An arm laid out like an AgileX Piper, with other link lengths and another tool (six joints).
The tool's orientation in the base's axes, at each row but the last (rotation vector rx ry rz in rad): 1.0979, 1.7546, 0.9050; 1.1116, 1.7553, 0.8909; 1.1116, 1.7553, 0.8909; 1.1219, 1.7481, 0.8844; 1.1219, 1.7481, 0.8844; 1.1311, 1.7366, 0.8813; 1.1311, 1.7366, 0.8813; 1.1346, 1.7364, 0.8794; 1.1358, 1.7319, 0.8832; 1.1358, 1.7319, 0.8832; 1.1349, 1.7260, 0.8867; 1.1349, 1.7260, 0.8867
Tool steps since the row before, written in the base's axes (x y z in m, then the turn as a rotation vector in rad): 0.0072, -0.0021, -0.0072, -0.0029, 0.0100, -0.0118; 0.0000, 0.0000, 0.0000, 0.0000, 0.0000, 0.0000; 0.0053, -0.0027, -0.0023, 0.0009, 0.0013, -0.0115; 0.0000, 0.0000, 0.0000, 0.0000, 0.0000, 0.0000; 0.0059, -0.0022, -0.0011, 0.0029, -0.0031, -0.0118; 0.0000, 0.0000, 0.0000, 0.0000, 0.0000, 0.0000; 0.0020, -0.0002, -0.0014, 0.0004, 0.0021, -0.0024; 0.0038, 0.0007, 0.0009, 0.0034, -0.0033, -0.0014; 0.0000, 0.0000, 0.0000, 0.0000, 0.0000, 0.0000; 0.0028, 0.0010, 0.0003, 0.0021, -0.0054, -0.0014; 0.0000, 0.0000, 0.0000, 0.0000, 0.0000, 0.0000; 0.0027, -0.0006, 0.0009, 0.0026, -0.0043, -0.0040
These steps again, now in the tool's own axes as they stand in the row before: -0.0017, -0.0049, 0.0090, 0.0133, -0.0078, 0.0031; 0.0000, 0.0000, 0.0000, 0.0000, 0.0000, 0.0000; -0.0031, -0.0013, 0.0054, 0.0042, -0.0094, 0.0054; 0.0000, 0.0000, 0.0000, 0.0000, 0.0000, 0.0000; -0.0031, 0.0002, 0.0056, -0.0002, -0.0105, 0.0068; 0.0000, 0.0000, 0.0000, 0.0000, 0.0000, 0.0000; -0.0002, -0.0006, 0.0024, 0.0025, -0.0013, 0.0015; -0.0004, 0.0023, 0.0032, -0.0034, -0.0012, 0.0033; 0.0000, 0.0000, 0.0000, 0.0000, 0.0000, 0.0000; 0.0003, 0.0015, 0.0026, -0.0051, -0.0024, 0.0019; 0.0000, 0.0000, 0.0000, 0.0000, 0.0000, 0.0000; -0.0014, 0.0015, 0.0021, -0.0035, -0.0041, 0.0035
